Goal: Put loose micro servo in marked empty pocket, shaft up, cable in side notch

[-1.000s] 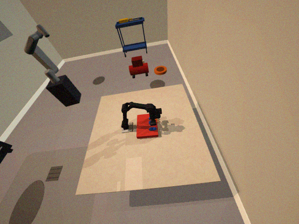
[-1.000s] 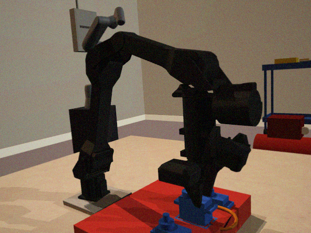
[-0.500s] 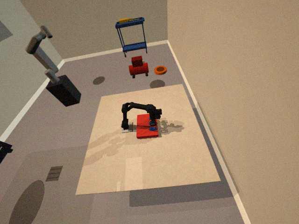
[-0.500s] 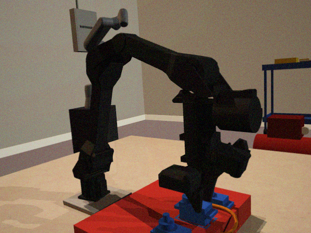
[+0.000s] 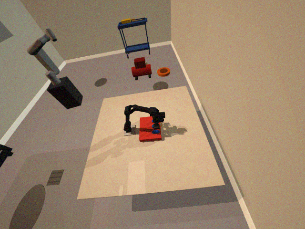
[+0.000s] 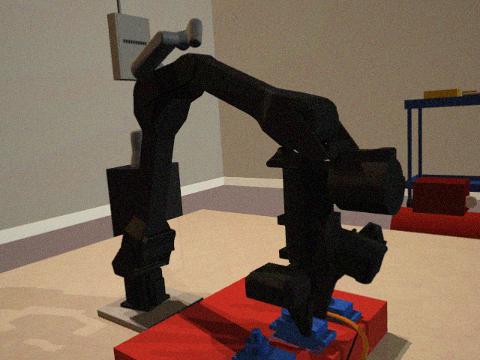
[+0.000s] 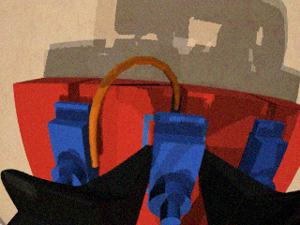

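Right now the red deck is 12 cm behind my gripper tip, 3 cm to the left of it and 4 cm below it.
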